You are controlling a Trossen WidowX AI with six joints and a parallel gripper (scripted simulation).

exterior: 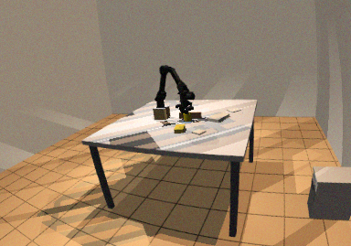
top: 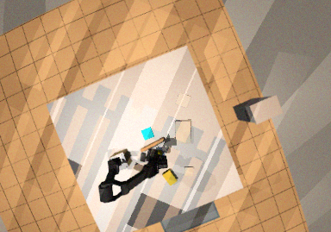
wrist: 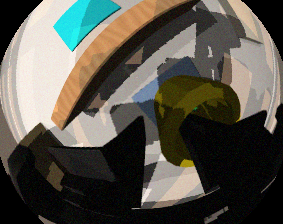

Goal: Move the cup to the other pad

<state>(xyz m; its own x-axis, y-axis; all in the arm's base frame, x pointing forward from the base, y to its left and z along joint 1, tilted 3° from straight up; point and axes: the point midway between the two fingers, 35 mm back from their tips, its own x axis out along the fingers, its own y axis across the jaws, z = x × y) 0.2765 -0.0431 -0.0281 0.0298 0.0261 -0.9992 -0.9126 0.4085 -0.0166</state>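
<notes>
Right now my gripper tip is 40 mm above the blue pad, 30 mm short of it and 10 mm to the left of it. From my gripper tip the other things lie so: brown bar 80 mm to the left, 20 mm below, 10 mm ahead; then cup 20 mm ahead, 10 mm to the right; then teal pad 170 mm to the left, 40 mm below, 10 mm behind.
</notes>
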